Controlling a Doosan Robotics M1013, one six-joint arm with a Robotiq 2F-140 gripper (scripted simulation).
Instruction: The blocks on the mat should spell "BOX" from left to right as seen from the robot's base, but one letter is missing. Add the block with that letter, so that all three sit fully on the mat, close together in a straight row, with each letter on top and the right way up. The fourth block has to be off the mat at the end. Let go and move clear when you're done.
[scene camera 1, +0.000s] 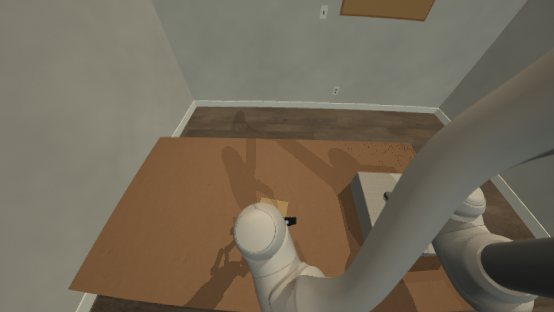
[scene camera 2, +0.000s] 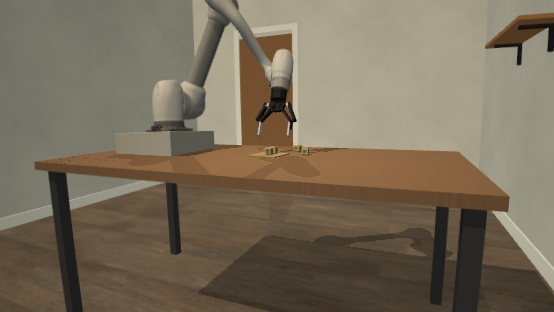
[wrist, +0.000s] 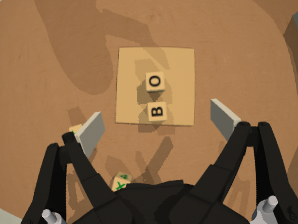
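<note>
I can see a mat (wrist: 178, 65). My own gripper is visible to me too, at (scene camera 2: 273, 136) and again at (wrist: 156, 115).
</note>
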